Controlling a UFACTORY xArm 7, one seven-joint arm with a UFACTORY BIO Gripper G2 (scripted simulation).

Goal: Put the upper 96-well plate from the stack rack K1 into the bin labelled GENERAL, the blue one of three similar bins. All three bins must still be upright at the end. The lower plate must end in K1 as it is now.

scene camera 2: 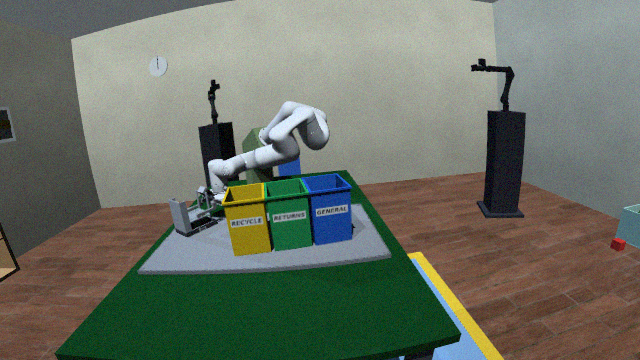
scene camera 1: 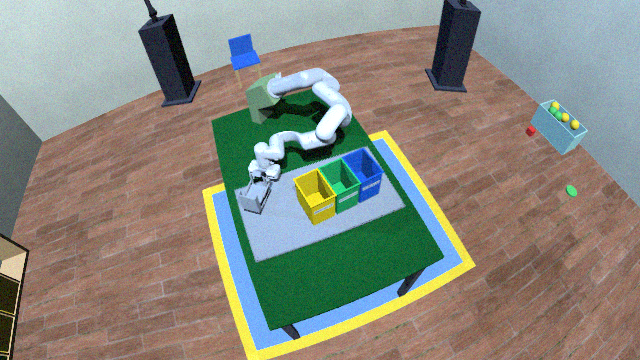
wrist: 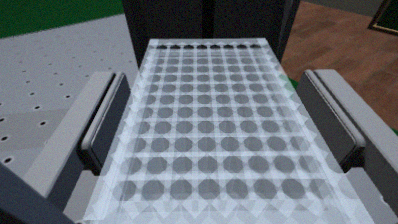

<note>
In view: a green returns bin [scene camera 2: 287, 200], a blue general bin [scene camera 2: 329, 202], a yellow recycle bin [scene camera 1: 312, 187] and a clear 96-well plate [wrist: 229, 102].
The green returns bin shows as well in scene camera 1 [scene camera 1: 339, 176]. The blue general bin also shows in scene camera 1 [scene camera 1: 362, 163]. The wrist view misses the green returns bin: it is out of frame. The wrist view misses the blue general bin: it is out of frame.
</note>
